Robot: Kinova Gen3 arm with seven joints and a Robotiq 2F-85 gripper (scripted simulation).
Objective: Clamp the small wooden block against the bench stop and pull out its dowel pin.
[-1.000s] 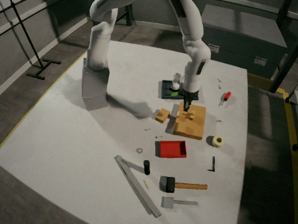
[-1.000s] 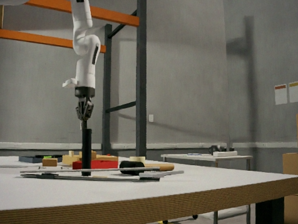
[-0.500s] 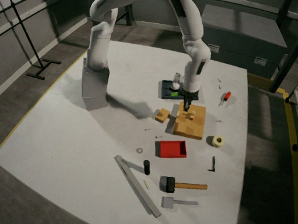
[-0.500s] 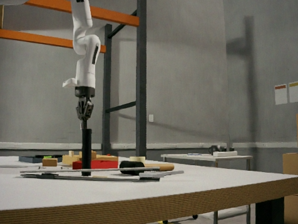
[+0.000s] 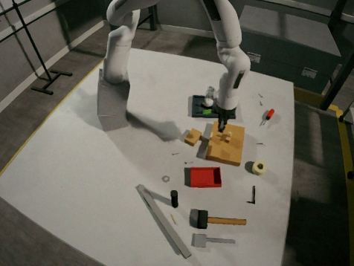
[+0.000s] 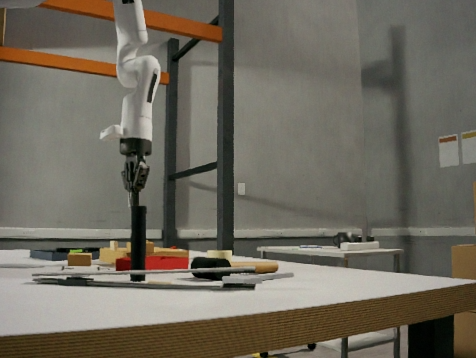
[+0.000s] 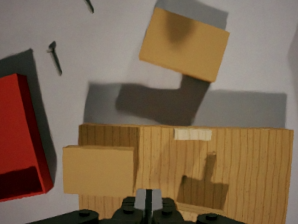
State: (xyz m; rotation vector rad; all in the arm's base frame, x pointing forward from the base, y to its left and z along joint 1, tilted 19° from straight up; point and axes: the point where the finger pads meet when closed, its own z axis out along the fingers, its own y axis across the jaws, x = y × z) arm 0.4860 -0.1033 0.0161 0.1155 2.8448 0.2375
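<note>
The dowel pin lies 90 mm below my hand, 50 mm ahead of it and 40 mm to the left of it. Round my hand: pale wooden block: 110 mm below, 50 mm ahead, 40 mm to the left; then wooden bench board: 120 mm below, 40 mm ahead, 30 mm to the left; then tan wooden block: 130 mm below, 110 mm behind, 40 mm to the left.
</note>
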